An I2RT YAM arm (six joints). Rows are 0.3 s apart.
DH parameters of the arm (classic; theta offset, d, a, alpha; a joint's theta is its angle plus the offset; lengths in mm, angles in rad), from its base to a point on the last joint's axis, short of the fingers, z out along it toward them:
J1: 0 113.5 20 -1.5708
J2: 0 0 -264 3.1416
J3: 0.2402 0 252.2 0
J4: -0.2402 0 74 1.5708
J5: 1.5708 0 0 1.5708
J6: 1.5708 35.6 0 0
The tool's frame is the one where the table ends.
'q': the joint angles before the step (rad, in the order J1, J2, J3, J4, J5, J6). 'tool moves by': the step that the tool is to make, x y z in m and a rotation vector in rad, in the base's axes. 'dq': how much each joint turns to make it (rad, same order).
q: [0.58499, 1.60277, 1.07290, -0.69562, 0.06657, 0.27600]
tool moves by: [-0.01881, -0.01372, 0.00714, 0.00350, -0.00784, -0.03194]
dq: [-0.00227, -0.09843, -0.06828, -0.02366, 0.01145, 0.02748]
